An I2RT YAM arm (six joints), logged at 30 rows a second.
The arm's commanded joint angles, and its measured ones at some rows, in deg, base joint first. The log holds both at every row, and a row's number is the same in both.
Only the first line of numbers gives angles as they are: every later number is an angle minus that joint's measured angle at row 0.
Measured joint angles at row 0:
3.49 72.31 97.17 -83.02 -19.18 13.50
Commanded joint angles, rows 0 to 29:
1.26 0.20 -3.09 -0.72 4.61 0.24
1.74 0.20 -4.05 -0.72 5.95 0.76
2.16 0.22 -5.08 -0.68 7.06 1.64
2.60 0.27 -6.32 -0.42 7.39 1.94
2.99 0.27 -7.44 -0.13 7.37 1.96
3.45 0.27 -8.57 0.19 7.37 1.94
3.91 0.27 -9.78 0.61 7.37 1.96
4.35 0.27 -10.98 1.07 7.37 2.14
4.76 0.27 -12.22 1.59 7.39 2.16
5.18 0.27 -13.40 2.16 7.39 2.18
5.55 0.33 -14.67 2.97 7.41 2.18
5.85 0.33 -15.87 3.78 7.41 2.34
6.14 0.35 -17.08 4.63 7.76 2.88
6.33 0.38 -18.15 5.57 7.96 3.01
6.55 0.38 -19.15 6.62 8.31 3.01
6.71 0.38 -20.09 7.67 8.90 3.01
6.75 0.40 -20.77 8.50 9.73 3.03
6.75 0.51 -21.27 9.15 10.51 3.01
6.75 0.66 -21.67 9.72 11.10 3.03
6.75 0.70 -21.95 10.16 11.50 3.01
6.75 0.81 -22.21 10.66 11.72 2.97
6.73 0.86 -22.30 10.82 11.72 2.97
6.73 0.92 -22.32 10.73 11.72 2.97
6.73 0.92 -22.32 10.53 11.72 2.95
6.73 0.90 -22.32 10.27 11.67 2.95
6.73 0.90 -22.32 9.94 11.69 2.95
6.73 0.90 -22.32 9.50 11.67 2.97
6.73 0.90 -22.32 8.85 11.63 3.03
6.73 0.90 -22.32 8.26 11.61 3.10
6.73 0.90 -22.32 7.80 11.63 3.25
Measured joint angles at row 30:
6.40 1.14 -21.91 8.43 10.69 2.86
